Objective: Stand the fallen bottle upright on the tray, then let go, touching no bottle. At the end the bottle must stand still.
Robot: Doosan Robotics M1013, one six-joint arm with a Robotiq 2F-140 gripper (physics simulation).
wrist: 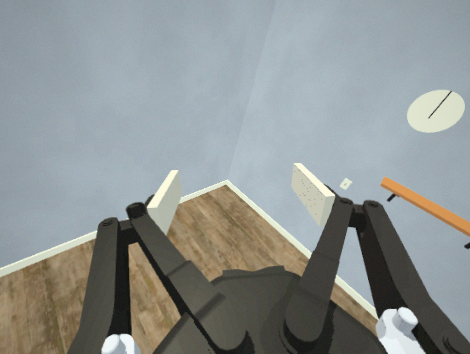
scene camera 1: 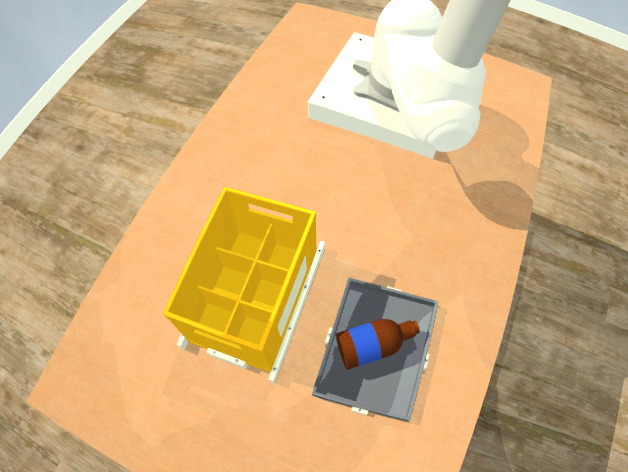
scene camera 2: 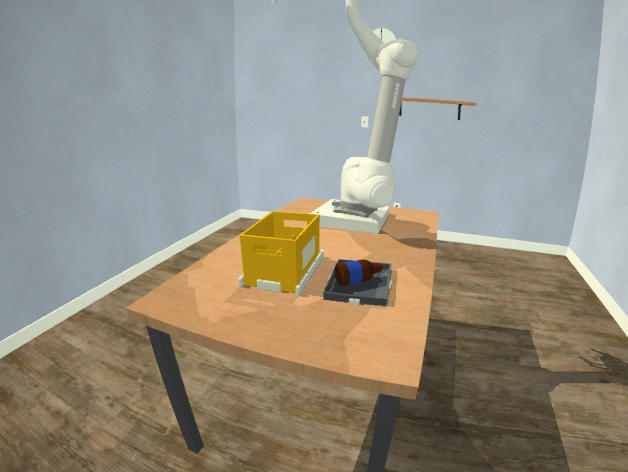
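Seen in the pictures: gripper, fingertip midpoint: [wrist: 237, 178] [scene camera 2: 283, 0]; arm's base, origin of the base link: [scene camera 2: 355, 210].
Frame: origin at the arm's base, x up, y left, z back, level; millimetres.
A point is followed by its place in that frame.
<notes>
A brown bottle [scene camera 1: 376, 342] @(x 25, y 249, z -636 mm) [scene camera 2: 354, 272] @(x 7, y 248, z -668 mm) with a blue label lies on its side in the grey tray [scene camera 1: 361, 409] @(x -37, y 285, z -750 mm) [scene camera 2: 355, 297] @(x -31, y 285, z -751 mm). In scene camera 1 its base is toward the tray's left wall, near the crate, and its neck points right, with the mouth near the right wall. My gripper [wrist: 237, 178] @(x 1130, y -425, z 29 mm) is open and empty in the wrist view, its two pale pads wide apart. It faces the walls and floor of the room, away from the bottle. The gripper's fingers do not show in the scene camera 1 view. No bottle shows in the wrist view.
A yellow crate [scene camera 1: 291, 278] @(x 112, y 71, z -632 mm) [scene camera 2: 269, 268] @(x 21, y 11, z -787 mm) with empty compartments stands left of the tray, with white rails [scene camera 1: 290, 327] @(x -22, y 87, z -678 mm) along its side and front. The arm's white base plate [scene camera 1: 368, 121] @(x 4, y -11, z -154 mm) [scene camera 2: 350, 221] @(x -8, y 30, z -150 mm) is at the table's far end. A wall shelf [scene camera 2: 439, 101] [wrist: 430, 205] is behind the arm.
</notes>
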